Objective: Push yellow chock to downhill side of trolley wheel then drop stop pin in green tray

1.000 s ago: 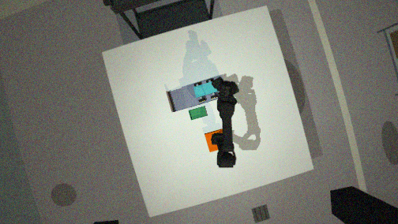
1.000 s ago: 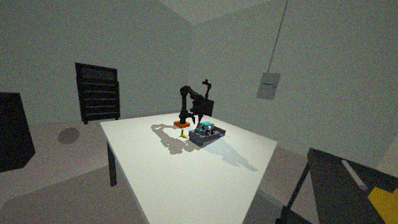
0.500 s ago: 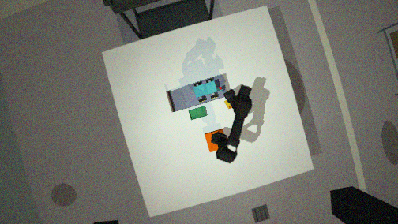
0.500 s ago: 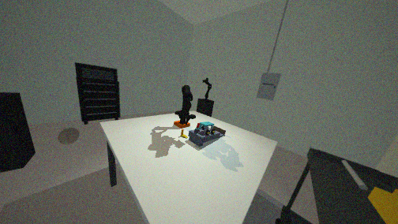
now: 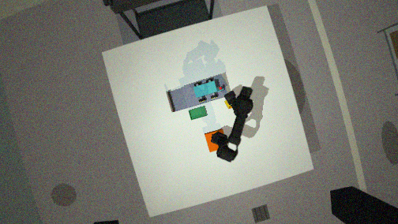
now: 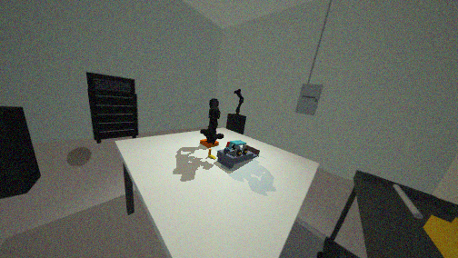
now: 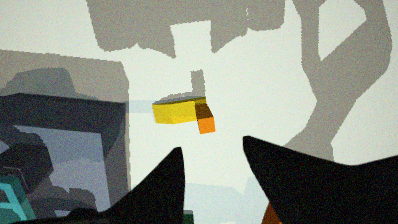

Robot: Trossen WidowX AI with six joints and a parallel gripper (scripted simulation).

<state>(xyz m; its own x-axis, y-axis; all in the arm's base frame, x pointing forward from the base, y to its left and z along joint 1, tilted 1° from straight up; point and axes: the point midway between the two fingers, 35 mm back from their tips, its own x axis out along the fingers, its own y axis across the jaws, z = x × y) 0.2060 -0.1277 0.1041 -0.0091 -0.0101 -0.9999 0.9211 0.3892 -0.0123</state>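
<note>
Right now the yellow chock is 90 mm below my gripper tip, 20 mm ahead of it and 10 mm to the left of it. Also, from my gripper tip: red-headed stop pin (130 mm ahead, 60 mm to the left, 20 mm above); grey ramp (170 mm to the left, 130 mm ahead, 60 mm below); teal trolley (160 mm to the left, 130 mm ahead).
</note>
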